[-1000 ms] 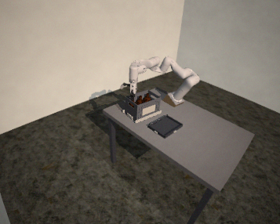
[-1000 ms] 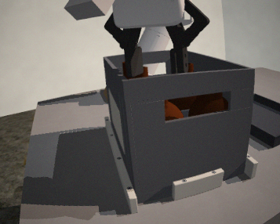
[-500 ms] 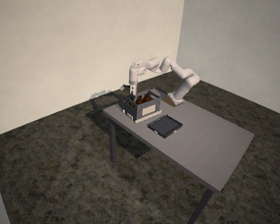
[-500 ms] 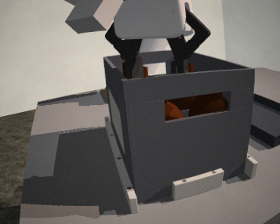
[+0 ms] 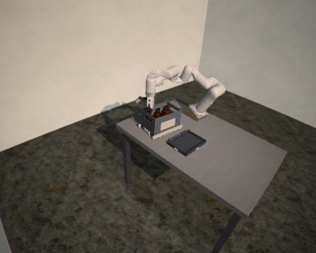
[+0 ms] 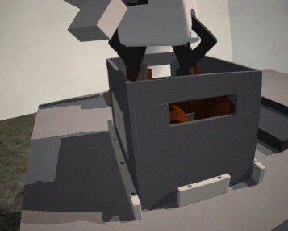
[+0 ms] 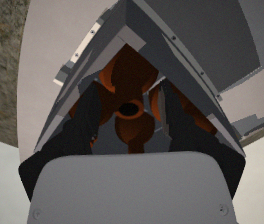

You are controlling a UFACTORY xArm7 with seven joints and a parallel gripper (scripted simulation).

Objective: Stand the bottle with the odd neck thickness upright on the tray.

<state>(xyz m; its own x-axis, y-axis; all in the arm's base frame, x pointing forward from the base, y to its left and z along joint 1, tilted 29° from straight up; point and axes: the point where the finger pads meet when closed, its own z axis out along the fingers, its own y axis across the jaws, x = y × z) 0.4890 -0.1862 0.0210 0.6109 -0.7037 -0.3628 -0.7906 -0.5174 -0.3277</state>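
The dark grey crate lies 8 cm behind my hand, 7 cm below it and 5 cm to the left of it. From my hand the other things lie so: dark flat tray 34 cm to the left, 15 cm below, 8 cm behind; then glass bottle 18 cm behind, 7 cm below, 2 cm to the left.
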